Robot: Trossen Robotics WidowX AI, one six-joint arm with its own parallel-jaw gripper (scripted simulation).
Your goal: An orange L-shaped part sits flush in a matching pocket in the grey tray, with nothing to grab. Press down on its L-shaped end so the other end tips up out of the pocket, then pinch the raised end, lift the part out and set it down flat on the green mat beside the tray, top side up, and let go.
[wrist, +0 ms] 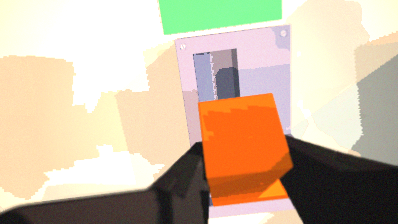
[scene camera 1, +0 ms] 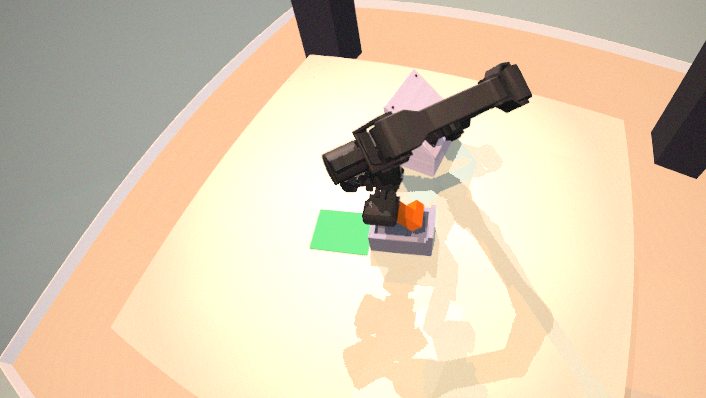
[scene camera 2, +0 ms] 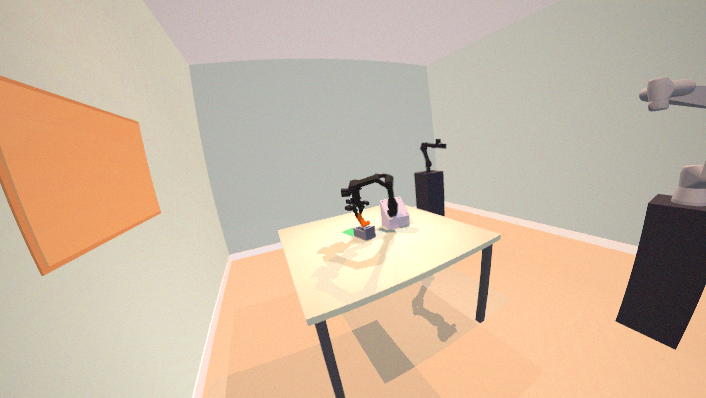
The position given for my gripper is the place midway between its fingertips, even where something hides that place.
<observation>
My gripper (scene camera 1: 388, 206) carries an orange L-shaped part (wrist: 245, 153). I also see a green mat (scene camera 1: 338, 231).
My gripper also shows in the wrist view (wrist: 236, 146).
</observation>
